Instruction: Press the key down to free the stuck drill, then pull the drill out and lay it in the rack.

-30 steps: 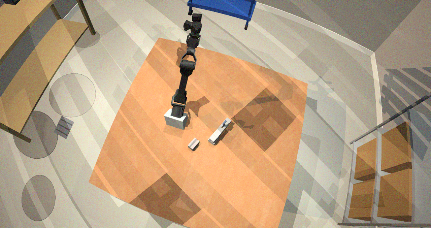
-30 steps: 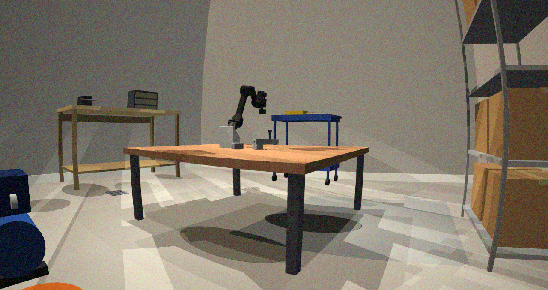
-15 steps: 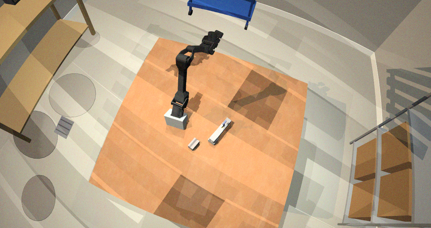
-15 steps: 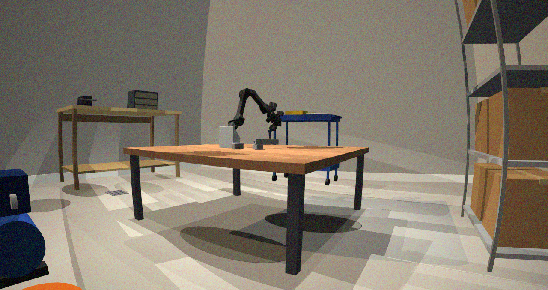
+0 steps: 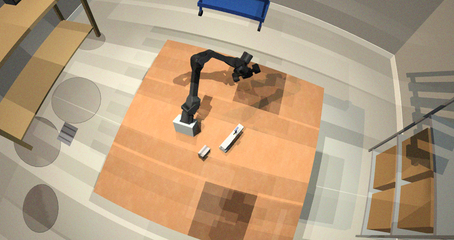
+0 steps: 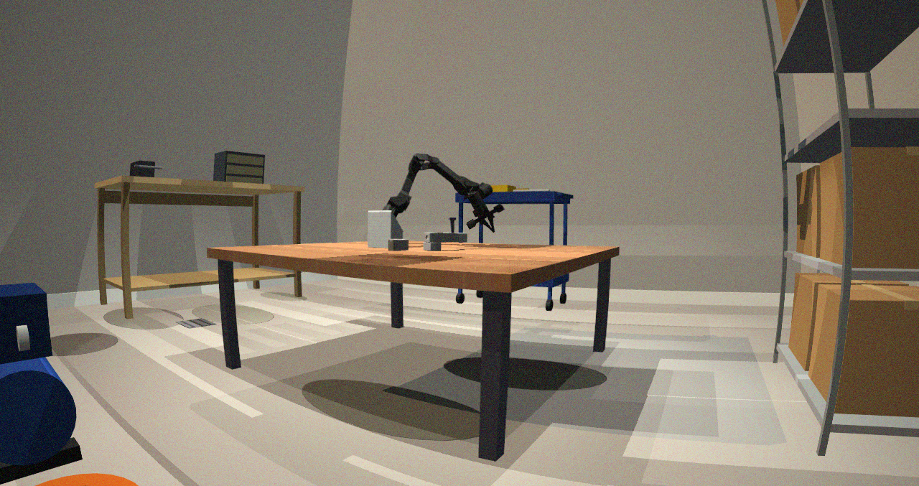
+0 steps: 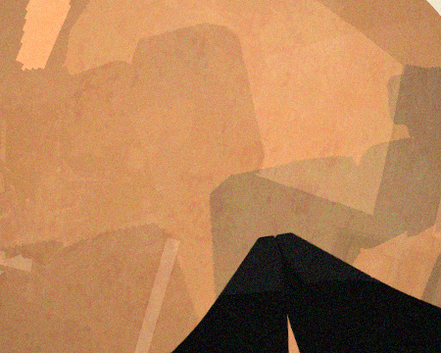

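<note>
My gripper tip is 420 mm to the left of the dark key, 30 mm below it and 10 mm short of it. The rest, counted from my gripper tip: drill (470 mm to the right, 10 mm below, 10 mm behind); grey housing (450 mm to the right, 20 mm below); small grey rack (580 mm to the right, 130 mm behind, 40 mm below).
</note>
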